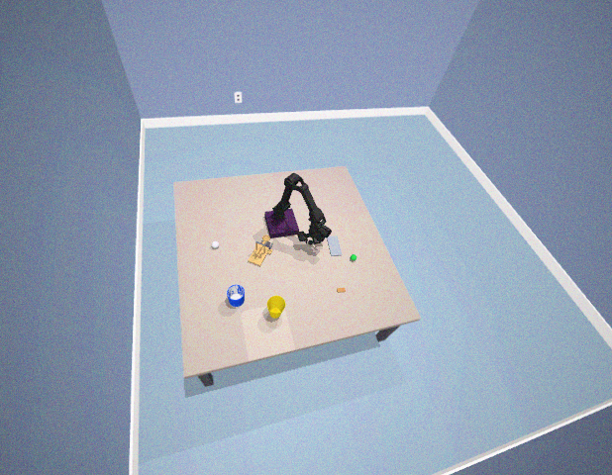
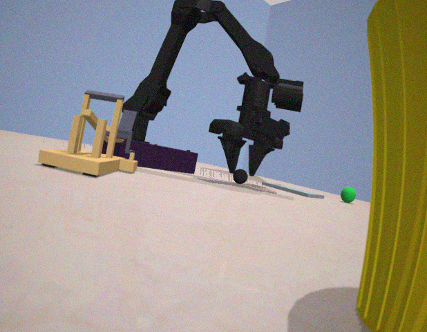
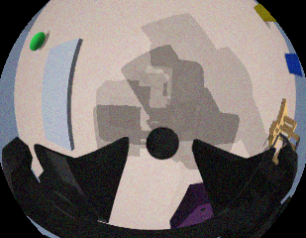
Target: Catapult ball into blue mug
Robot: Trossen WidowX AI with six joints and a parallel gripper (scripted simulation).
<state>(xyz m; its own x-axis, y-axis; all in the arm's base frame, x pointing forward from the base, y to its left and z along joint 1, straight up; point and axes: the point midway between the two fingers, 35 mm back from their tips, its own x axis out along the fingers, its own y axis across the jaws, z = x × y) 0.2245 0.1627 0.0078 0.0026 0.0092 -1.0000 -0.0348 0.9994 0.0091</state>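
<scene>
Right now the small black ball is right at my gripper tip. From my gripper tip the other things lie so: wooden catapult (300 mm to the right, 30 mm above); green ball (240 mm to the left, 160 mm ahead); grey slab (150 mm to the left, 40 mm ahead, 20 mm below).
</scene>
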